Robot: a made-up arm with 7 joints.
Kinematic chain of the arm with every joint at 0, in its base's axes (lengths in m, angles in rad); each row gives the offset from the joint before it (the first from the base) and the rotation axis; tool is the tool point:
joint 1: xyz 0 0 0.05 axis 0.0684 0.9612 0.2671
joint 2: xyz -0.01 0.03 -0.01 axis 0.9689 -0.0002 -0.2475
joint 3: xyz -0.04 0 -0.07 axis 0.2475 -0.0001 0.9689
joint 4: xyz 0.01 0.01 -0.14 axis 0.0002 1 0
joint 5: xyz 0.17 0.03 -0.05 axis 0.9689 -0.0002 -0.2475
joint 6: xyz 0.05 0.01 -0.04 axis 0.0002 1 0
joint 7: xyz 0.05 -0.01 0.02 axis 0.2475 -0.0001 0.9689
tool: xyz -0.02 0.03 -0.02
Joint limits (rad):
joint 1: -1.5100..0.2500
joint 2: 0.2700..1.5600
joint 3: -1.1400..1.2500
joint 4: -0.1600..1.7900
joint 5: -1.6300..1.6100
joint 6: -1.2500..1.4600
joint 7: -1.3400..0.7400
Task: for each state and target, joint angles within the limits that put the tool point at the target. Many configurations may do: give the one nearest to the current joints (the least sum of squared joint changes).
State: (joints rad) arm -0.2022 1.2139 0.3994 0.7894 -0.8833 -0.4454 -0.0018
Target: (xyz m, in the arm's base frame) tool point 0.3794 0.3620 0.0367
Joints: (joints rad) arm -1.1704 0.9181 0.1848 0.9952 -0.8830 -0.1165 -0.6262
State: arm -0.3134 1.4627 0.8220 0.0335 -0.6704 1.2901 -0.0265
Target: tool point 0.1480 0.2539 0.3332
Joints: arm -0.8547 1.5600 0.5543 -0.0855 -0.5974 0.9262 -0.3991
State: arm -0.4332 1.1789 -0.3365 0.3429 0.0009 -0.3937 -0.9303
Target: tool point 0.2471 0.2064 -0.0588
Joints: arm 0.1170 1.1259 0.0054 -0.1600 0.0864 -0.8466 -0.8267
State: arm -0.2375 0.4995 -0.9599 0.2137 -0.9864 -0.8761 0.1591
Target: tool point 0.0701 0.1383 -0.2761
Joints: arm 0.2090 1.0292 -0.7726 -0.1144 -0.9713 -0.9991 0.2519
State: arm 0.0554 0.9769 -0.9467 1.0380 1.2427 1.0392 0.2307
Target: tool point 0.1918 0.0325 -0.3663
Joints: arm -0.3264 0.4447 -1.0599 0.7807 1.2906 1.0116 0.1874
